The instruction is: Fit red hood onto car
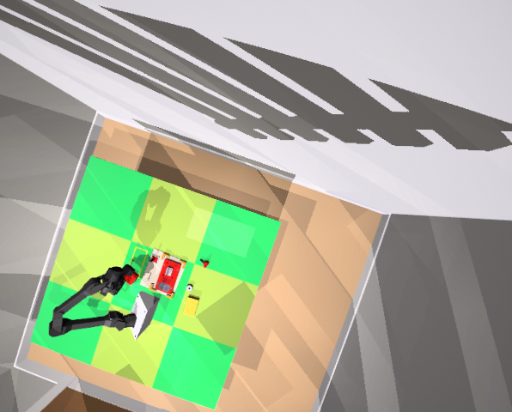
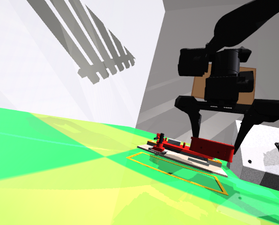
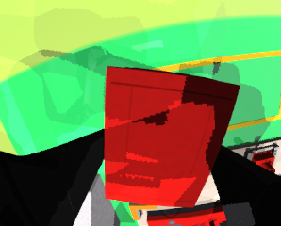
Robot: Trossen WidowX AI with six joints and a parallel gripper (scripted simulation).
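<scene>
The jig lies 50 mm ahead of my gripper tip, 200 mm to the right of it and 50 mm below it. From my gripper tip the other things lie so: red hood (10 mm above); then small white wheel (370 mm to the right, 50 mm below).
</scene>
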